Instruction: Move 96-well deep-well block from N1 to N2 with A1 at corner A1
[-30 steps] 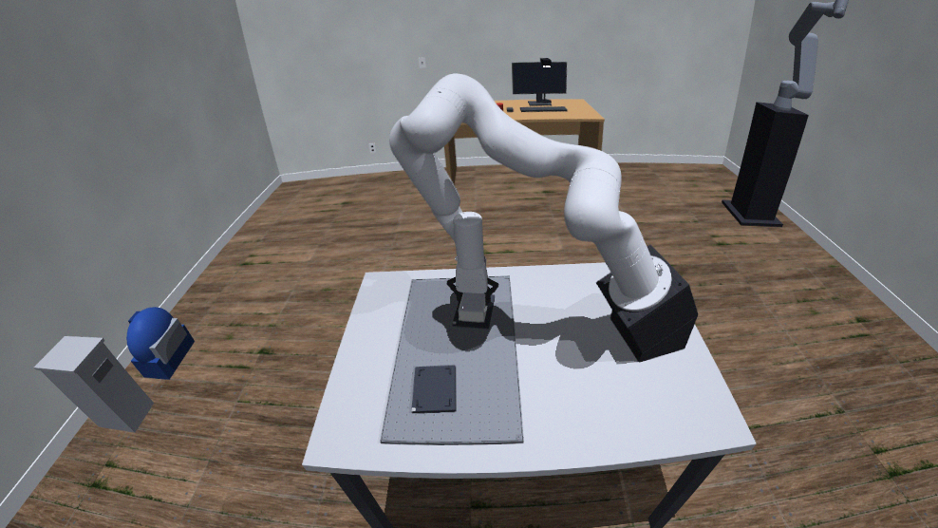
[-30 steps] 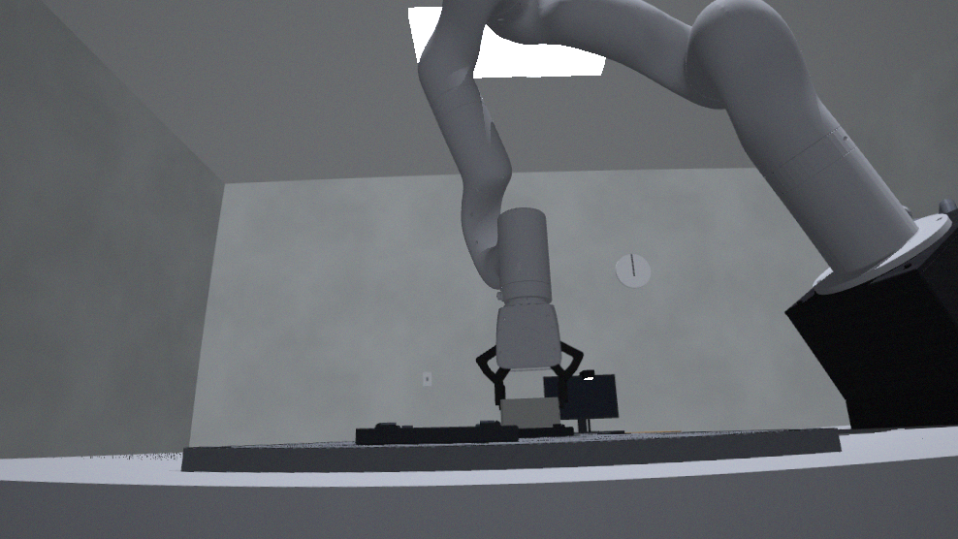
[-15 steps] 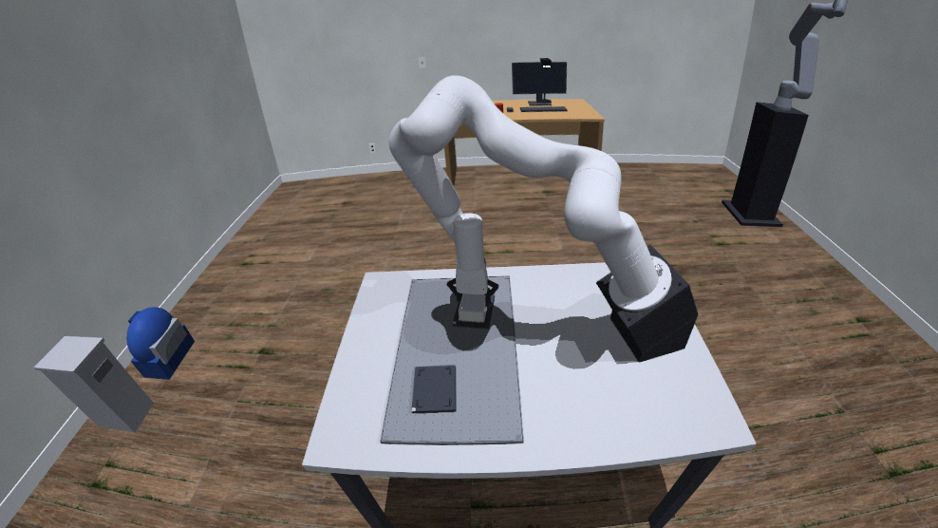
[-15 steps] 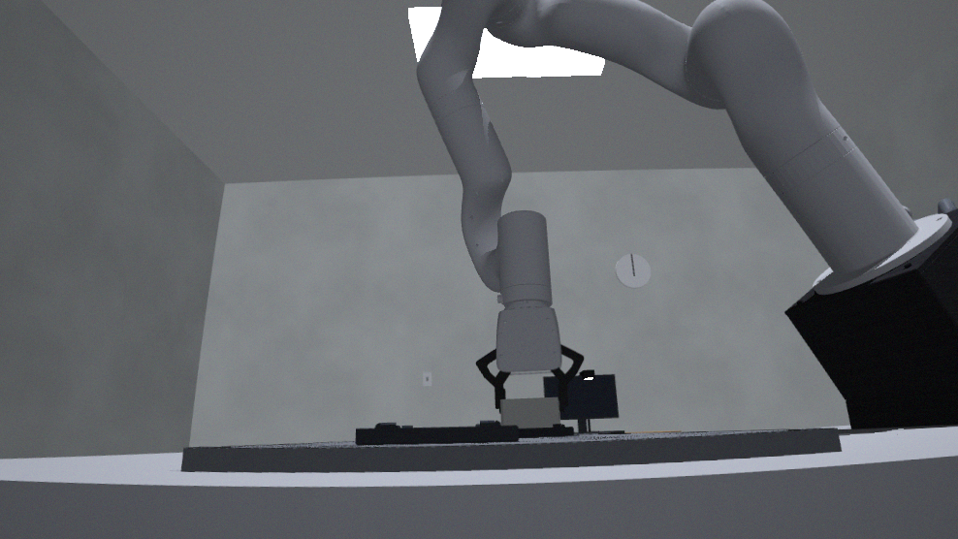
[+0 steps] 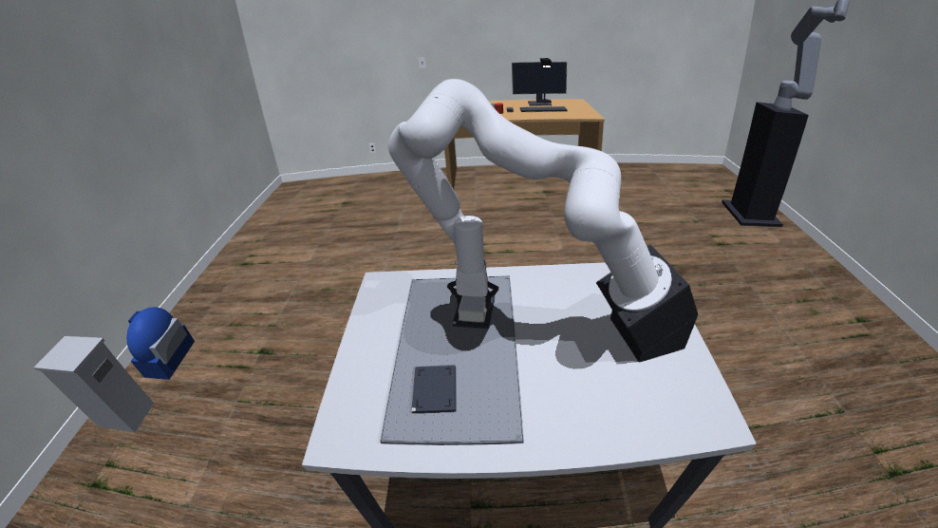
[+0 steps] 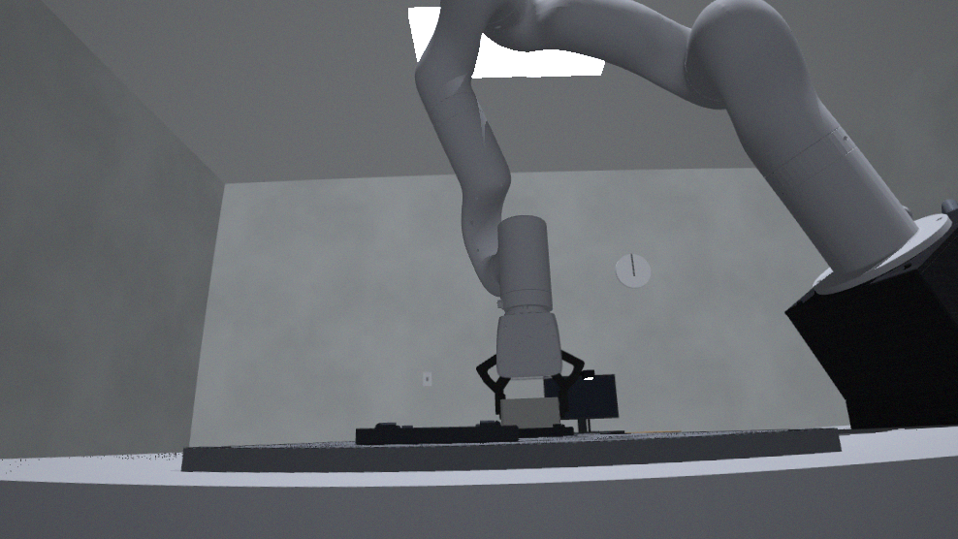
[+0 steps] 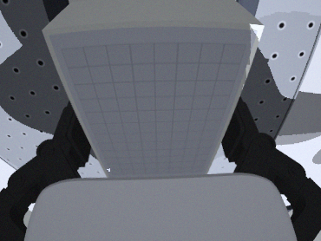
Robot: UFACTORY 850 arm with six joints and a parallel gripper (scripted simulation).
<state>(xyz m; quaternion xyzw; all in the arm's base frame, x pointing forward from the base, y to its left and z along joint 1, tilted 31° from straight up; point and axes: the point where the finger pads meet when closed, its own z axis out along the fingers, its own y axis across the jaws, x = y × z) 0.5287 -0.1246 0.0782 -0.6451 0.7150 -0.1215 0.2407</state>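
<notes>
Right now the grey 96-well deep-well block is right at my hand. From my hand the other things lie so: plate nest N1: 30 mm below; then dark plate nest N2: 80 mm ahead, 340 mm to the left, 30 mm below.
</notes>
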